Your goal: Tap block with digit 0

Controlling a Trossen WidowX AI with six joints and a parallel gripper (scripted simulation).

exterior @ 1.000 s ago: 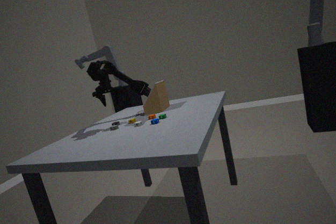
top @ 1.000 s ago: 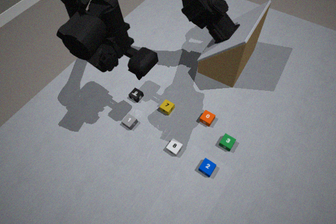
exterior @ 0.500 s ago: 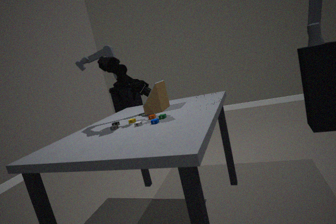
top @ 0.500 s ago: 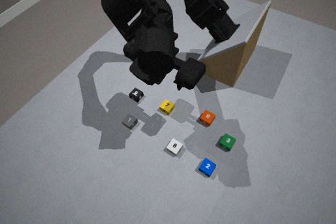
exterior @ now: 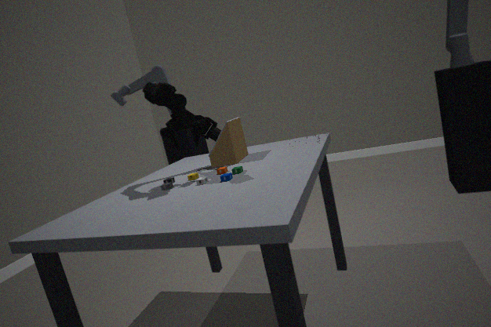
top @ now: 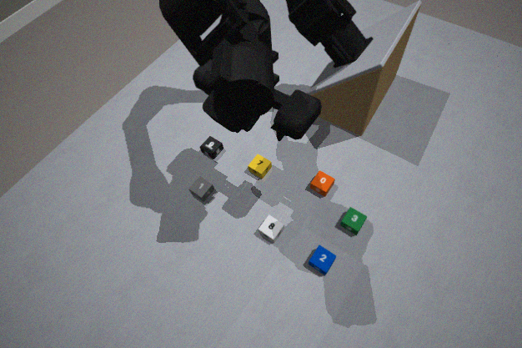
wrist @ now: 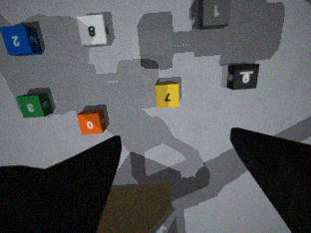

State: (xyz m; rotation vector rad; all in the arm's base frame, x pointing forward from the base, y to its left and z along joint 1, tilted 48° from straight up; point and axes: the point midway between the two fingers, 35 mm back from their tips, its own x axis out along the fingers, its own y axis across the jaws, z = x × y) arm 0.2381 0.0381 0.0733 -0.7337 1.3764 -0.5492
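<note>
The orange block is 30 mm behind my gripper tip, 110 mm to the left of it and 120 mm below it. The rest, counted from my gripper tip: yellow block (10 mm ahead, 120 mm below); then black block (40 mm ahead, 110 mm to the right, 120 mm below); then grey block (110 mm ahead, 60 mm to the right, 120 mm below).
</note>
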